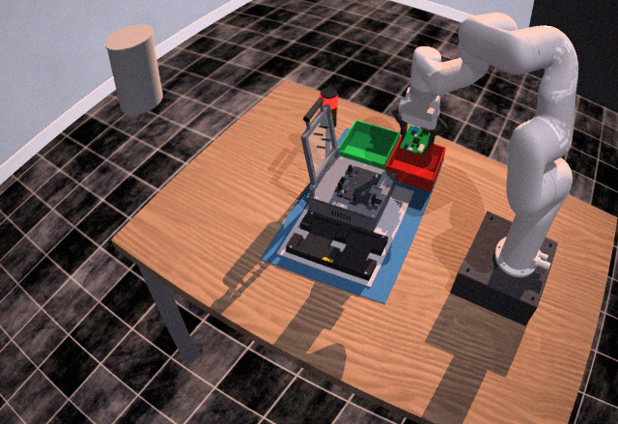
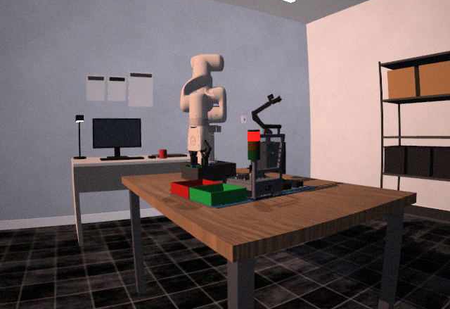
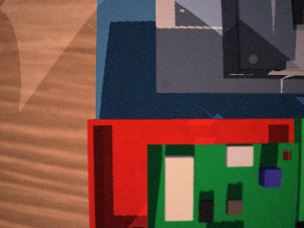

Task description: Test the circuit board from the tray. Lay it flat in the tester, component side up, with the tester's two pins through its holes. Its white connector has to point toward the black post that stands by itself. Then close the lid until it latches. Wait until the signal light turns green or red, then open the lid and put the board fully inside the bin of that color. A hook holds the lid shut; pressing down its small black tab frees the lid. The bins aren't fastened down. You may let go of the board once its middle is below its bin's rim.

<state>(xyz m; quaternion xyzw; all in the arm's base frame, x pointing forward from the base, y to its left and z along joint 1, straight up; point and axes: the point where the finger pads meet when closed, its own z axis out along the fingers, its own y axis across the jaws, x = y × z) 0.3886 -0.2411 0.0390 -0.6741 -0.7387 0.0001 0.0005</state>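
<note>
Right now the red bin is 10 mm behind my hand, 10 mm to the right of it and 110 mm below it. Round my hand: black block 10 mm ahead, 250 mm to the left, 40 mm below; green bin 140 mm ahead, 110 mm below; green circuit board 10 mm below.
</note>
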